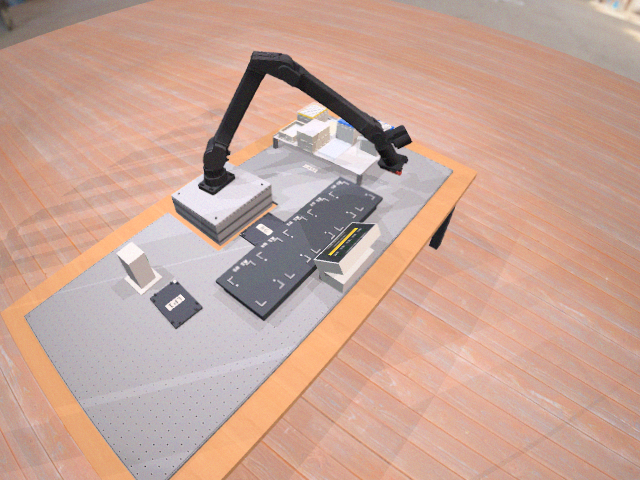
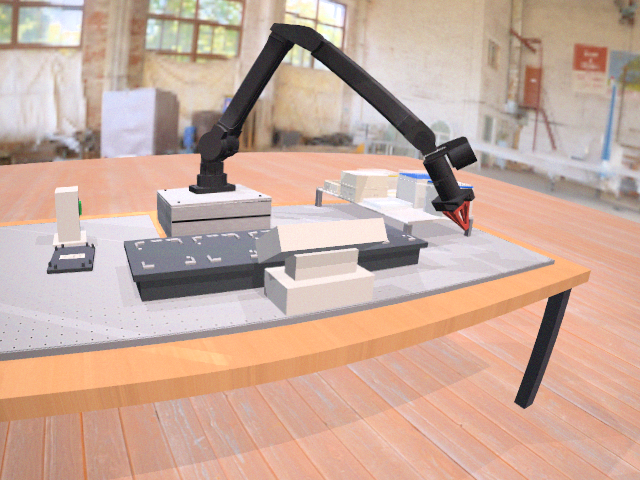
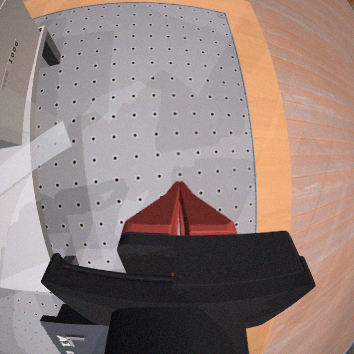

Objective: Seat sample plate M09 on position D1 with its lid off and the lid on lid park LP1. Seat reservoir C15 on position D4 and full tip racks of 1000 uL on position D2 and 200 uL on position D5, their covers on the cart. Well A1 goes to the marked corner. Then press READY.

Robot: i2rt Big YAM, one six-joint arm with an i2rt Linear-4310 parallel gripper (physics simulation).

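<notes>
My gripper (image 1: pixel 398 173) (image 2: pixel 466 228) (image 3: pixel 178 187) is shut and empty, pointing down beyond the right end of the dark deck (image 1: pixel 294 260) (image 2: pixel 196 264). It is beside the white cart (image 1: pixel 356 161) (image 2: pixel 395 212) (image 3: pixel 17 267). A grey rack marked 1000 (image 3: pixel 15 75) stands on the cart. A blue-topped rack (image 1: pixel 346 131) (image 2: pixel 412 190) stands there too, with a yellow-edged rack (image 1: pixel 312 111), pale stacked boxes (image 1: pixel 313 135) (image 2: pixel 364 187) and a flat whitish plate (image 1: pixel 334 148). A clear sheet-like piece (image 3: pixel 45 150) overhangs the cart edge. Plate M09 and reservoir C15 cannot be told by label.
The dark pad apparently labelled LP1 (image 1: pixel 175 314) (image 2: pixel 71 264) lies near a pale tower (image 1: pixel 137 267) (image 2: pixel 67 217) with a green button (image 2: pixel 80 207). Another dark pad (image 1: pixel 252 235) adjoins the deck near the arm's base block (image 1: pixel 222 206). A display unit (image 1: pixel 346 243) (image 2: pixel 330 236) stands at the deck's front edge.
</notes>
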